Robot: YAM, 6 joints.
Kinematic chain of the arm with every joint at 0, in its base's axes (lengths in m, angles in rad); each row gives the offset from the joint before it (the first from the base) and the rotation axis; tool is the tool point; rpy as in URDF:
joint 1: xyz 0 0 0.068 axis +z
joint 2: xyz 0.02 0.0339 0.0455 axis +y
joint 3: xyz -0.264 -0.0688 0 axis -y
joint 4: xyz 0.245 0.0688 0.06 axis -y
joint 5: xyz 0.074 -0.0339 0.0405 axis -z
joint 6: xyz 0.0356 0 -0.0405 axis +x
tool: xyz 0 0 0 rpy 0 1.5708 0
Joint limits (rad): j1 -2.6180..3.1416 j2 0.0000..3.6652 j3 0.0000..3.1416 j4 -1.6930..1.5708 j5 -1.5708..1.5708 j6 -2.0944..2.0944
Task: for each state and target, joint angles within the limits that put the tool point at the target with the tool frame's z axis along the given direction. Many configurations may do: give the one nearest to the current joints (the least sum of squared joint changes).
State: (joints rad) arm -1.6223 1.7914 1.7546 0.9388 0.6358 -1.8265
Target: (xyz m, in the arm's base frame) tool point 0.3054 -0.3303 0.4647 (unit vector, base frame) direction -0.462 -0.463 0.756
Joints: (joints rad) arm -0.7727 2.3525 2.3645 1.5688 0.7132 -1.8265
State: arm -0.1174 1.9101 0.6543 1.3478 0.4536 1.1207
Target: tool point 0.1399 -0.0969 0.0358 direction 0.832 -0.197 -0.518
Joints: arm -0.6839 2.1633 0.0021 1.5686 -0.3823 1.1207
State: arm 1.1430 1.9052 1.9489 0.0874 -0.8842 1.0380
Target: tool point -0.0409 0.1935 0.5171 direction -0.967 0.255 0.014
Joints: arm 1.6059 1.1570 1.5927 -0.3873 -1.2775 1.0380
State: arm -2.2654 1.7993 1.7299 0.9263 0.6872 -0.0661
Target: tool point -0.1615 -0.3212 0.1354 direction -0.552 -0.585 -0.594
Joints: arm -2.0120 1.8198 0.8539 0.3055 0.2520 -0.0661
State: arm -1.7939 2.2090 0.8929 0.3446 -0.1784 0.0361
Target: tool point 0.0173 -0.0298 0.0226 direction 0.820 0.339 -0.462
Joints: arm -1.8473 2.1947 0.0858 -0.3340 -0.7699 0.0361
